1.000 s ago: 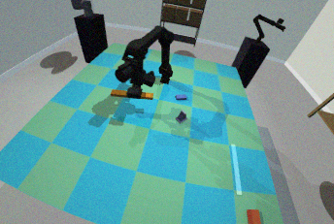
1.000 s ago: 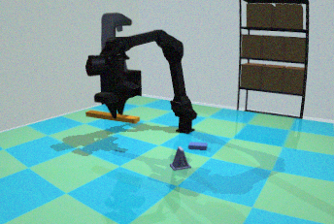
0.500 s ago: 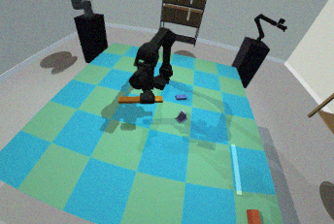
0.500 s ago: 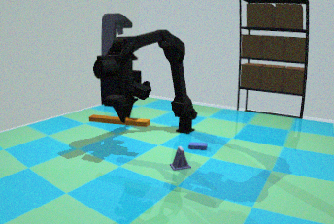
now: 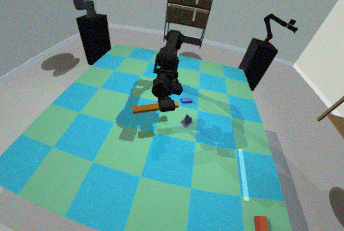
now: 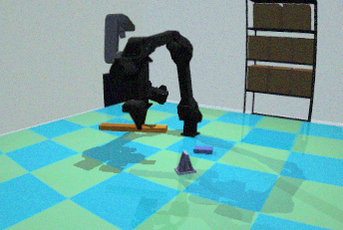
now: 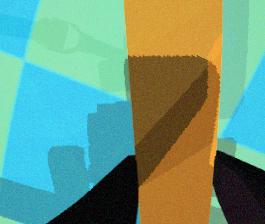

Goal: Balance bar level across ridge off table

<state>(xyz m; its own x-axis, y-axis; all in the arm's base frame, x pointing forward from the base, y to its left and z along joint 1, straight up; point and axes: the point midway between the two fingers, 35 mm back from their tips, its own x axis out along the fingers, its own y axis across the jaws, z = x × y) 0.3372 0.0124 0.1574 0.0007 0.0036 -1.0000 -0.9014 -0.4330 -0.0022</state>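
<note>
Now: gripper tip 30 mm past the purple ridge, 140 mm to the right of it and 90 mm above it. From my gripper tip the other things lie so: red block 400 mm ahead, 490 mm to the left, 110 mm below; orange bar 10 mm ahead, 30 mm to the right; small blue block 190 mm behind, 120 mm to the left, 110 mm below.
</note>
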